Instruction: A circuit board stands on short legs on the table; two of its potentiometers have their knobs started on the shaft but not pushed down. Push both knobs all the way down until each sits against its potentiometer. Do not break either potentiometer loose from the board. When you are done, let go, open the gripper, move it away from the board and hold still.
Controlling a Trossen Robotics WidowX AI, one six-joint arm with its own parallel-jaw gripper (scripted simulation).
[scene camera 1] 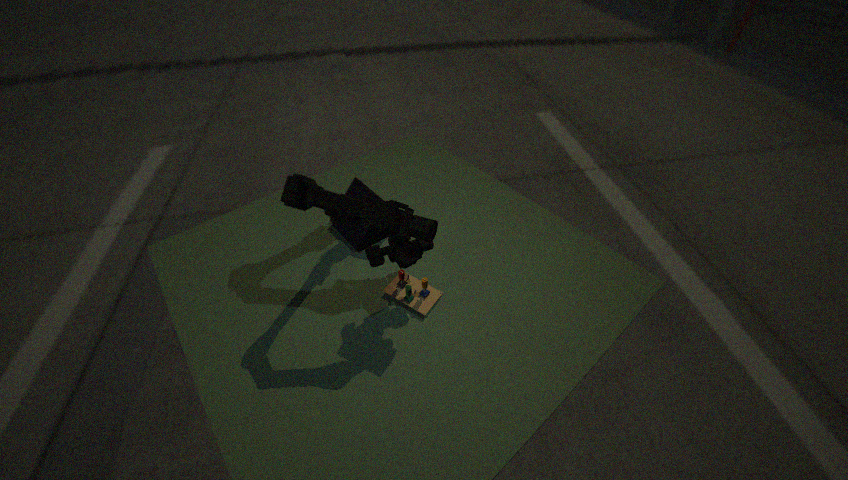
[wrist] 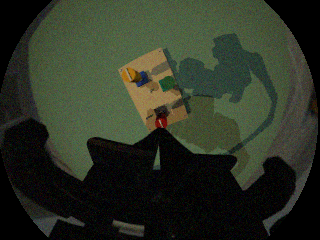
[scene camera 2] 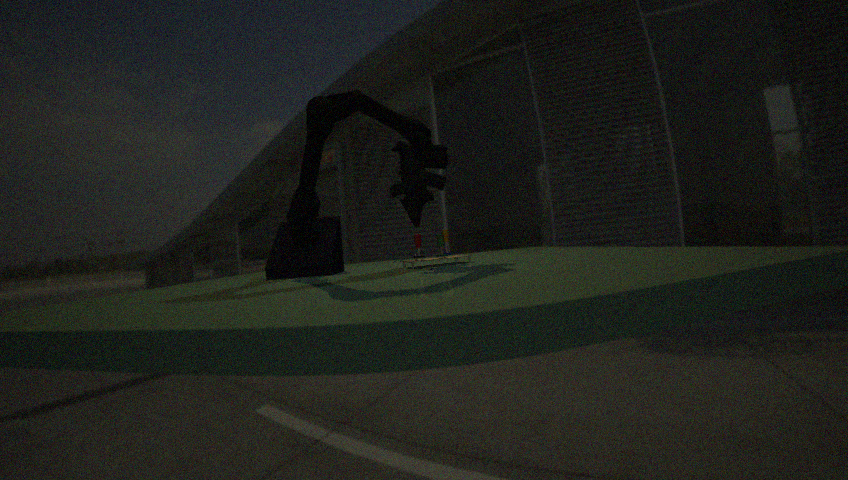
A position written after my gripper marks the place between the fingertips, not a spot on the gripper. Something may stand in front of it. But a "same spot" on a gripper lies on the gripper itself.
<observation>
my gripper: scene camera 1; wrist; scene camera 2 416,226
same spot on my gripper: (wrist: 202,186) = (scene camera 1: 395,256)
</observation>
